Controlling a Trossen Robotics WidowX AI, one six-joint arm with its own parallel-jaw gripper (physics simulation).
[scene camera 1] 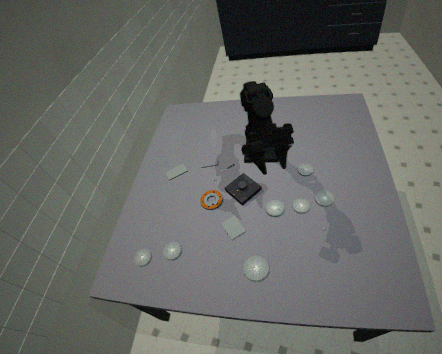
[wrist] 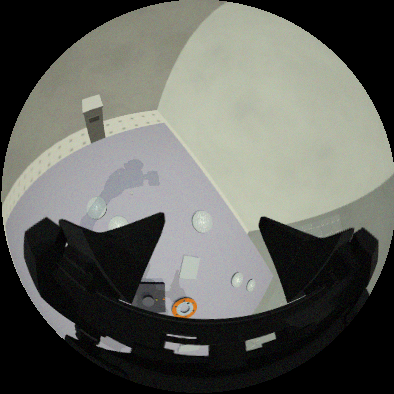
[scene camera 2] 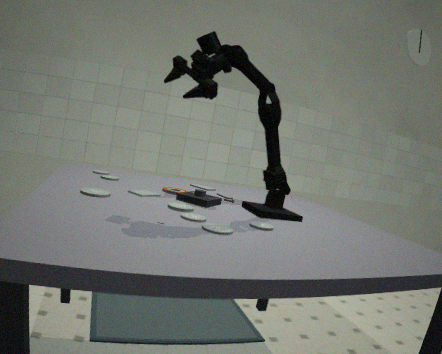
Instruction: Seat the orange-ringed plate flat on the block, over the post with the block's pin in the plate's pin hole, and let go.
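Pixels of known places: gripper, fingertip midpoint: (scene camera 1: pixel 275 171) (wrist: pixel 213 219) (scene camera 2: pixel 173 89); arm's base, link origin: (scene camera 2: pixel 273 207).
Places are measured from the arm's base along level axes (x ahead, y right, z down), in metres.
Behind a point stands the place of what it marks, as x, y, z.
Observation:
The orange-ringed plate (scene camera 1: pixel 203 201) @[0.337, 0.257, 0.013] (scene camera 2: pixel 169 189) @[0.357, 0.214, 0.009] (wrist: pixel 175 307) @[0.313, 0.183, 0.009] lies flat on the table, beside the dark square block and apart from it. The block (scene camera 1: pixel 242 197) @[0.341, 0.069, -0.005] (scene camera 2: pixel 197 200) @[0.312, 0.008, 0.003] (wrist: pixel 158 291) @[0.332, 0.076, -0.005] lies flat with a short round post (scene camera 1: pixel 242 184) @[0.281, 0.066, -0.024] (scene camera 2: pixel 200 193) @[0.289, 0.049, -0.016] (wrist: pixel 148 300) @[0.287, 0.066, -0.024] standing on top. Small yellow and orange marks show near the post; the pin is too small to make out. My gripper (scene camera 1: pixel 274 170) @[0.484, -0.074, -0.346] (scene camera 2: pixel 175 89) @[0.484, -0.074, -0.346] (wrist: pixel 213 219) @[0.484, -0.074, -0.346] is open and empty, high above the table. In the wrist view, the block is partly hidden behind the left finger and the gripper body.
Several pale round discs lie on the table (scene camera 1: pixel 320 295) @[0.773, -0.208, 0.019], including a large one (scene camera 1: pixel 256 268) @[0.666, 0.017, 0.011] (wrist: pixel 202 221) @[0.662, 0.021, 0.010] and one near the block (scene camera 1: pixel 274 208) @[0.401, -0.071, 0.010]. Pale flat tiles (scene camera 1: pixel 233 227) @[0.481, 0.111, 0.014] (scene camera 1: pixel 177 171) @[0.133, 0.419, 0.013] lie near the plate. Thin dark rods (scene camera 1: pixel 210 166) @[0.114, 0.240, 0.019] lie behind the plate.

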